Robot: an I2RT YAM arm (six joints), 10 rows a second.
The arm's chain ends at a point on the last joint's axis. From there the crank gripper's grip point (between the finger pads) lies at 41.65 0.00 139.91 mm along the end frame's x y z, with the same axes.
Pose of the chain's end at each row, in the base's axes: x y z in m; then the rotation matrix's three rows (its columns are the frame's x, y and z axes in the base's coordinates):
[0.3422 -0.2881 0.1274], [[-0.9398 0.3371 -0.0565], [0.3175 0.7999 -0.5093], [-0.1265 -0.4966 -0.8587]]
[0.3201 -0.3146 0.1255], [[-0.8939 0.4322 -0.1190], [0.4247 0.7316 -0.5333], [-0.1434 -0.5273 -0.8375]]
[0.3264 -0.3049 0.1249], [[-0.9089 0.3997 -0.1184], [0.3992 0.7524 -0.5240], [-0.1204 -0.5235 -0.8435]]
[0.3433 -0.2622 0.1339], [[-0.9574 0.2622 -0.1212], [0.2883 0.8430 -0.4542], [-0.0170 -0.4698 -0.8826]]
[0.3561 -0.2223 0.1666], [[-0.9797 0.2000 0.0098], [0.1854 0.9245 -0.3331], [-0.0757 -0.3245 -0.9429]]
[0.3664 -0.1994 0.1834], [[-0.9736 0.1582 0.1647], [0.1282 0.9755 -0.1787], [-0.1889 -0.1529 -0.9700]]
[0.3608 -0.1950 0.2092], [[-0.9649 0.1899 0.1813], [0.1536 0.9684 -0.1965], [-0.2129 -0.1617 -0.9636]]
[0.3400 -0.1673 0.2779], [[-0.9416 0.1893 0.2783], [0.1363 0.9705 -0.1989], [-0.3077 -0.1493 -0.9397]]
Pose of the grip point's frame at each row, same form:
[0.2952 -0.3461 0.0020], [[-0.9398 0.3371 -0.0565], [0.3175 0.7999 -0.5093], [-0.1265 -0.4966 -0.8587]]
[0.2662 -0.3715 0.0024], [[-0.8939 0.4322 -0.1190], [0.4247 0.7316 -0.5333], [-0.1434 -0.5273 -0.8375]]
[0.2720 -0.3616 0.0019], [[-0.9089 0.3997 -0.1184], [0.3992 0.7524 -0.5240], [-0.1204 -0.5235 -0.8435]]
[0.2865 -0.3137 0.0097], [[-0.9574 0.2622 -0.1212], [0.2883 0.8430 -0.4542], [-0.0170 -0.4698 -0.8826]]
[0.3167 -0.2612 0.0315], [[-0.9797 0.2000 0.0098], [0.1854 0.9245 -0.3331], [-0.0757 -0.3245 -0.9429]]
[0.3489 -0.2191 0.0398], [[-0.9736 0.1582 0.1647], [0.1282 0.9755 -0.1787], [-0.1889 -0.1529 -0.9700]]
[0.3460 -0.2161 0.0655], [[-0.9649 0.1899 0.1813], [0.1536 0.9684 -0.1965], [-0.2129 -0.1617 -0.9636]]
[0.3397 -0.1895 0.1336], [[-0.9416 0.1893 0.2783], [0.1363 0.9705 -0.1989], [-0.3077 -0.1493 -0.9397]]

